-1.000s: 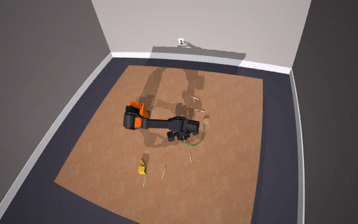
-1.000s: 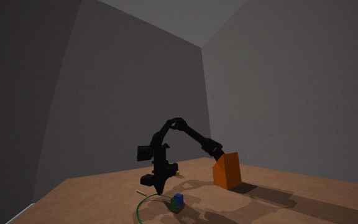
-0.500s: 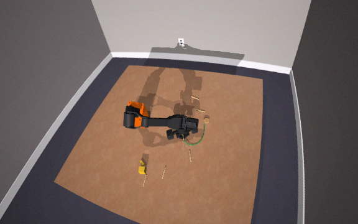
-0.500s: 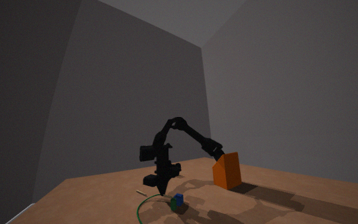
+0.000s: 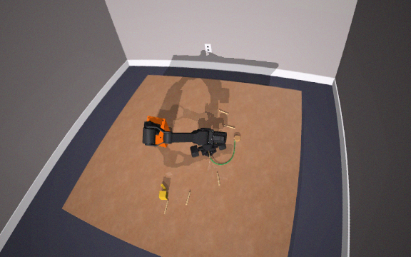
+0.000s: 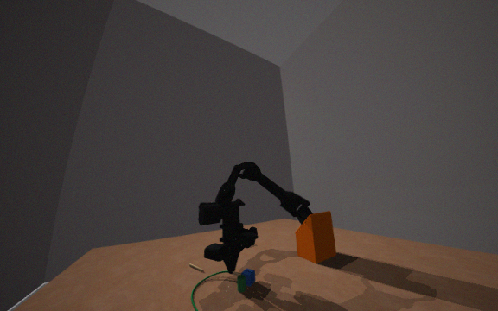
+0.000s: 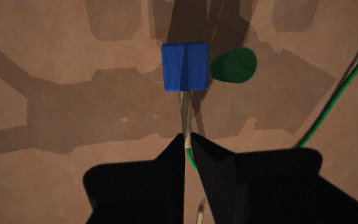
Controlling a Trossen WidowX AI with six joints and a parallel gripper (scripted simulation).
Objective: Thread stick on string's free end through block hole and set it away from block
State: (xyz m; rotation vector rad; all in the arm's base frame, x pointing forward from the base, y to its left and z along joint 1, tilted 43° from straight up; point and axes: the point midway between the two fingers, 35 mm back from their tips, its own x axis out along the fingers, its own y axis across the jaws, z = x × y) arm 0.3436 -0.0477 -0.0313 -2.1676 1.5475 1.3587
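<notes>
Right now my gripper tip is 1 cm to the right of the thin stick and 1 cm past it. The rest, counted from my gripper tip: blue block (5 cm to the left, 3 cm behind); then round wooden button (17 cm to the left, 11 cm ahead, 1 cm below); then green cylinder (7 cm to the left).
</notes>
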